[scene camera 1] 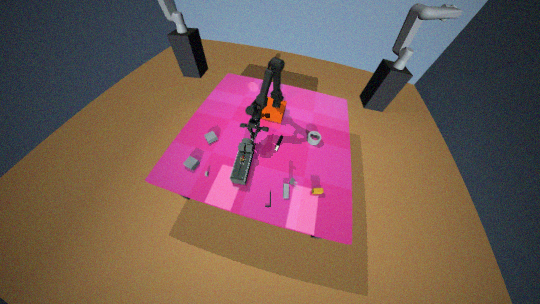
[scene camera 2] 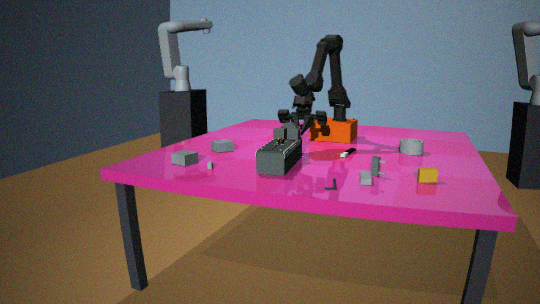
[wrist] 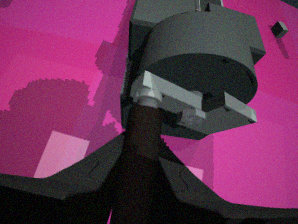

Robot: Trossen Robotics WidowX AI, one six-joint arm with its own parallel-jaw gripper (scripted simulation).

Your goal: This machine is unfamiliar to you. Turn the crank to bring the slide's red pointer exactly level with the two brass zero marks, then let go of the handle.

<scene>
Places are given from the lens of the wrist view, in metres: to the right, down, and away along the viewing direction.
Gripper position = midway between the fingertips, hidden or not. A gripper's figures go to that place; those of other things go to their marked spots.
my gripper (wrist: 139,140): -0.01, 0.02, 0.10
grey slide machine (wrist: 212,54): 0.03, -0.03, 0.07
</scene>
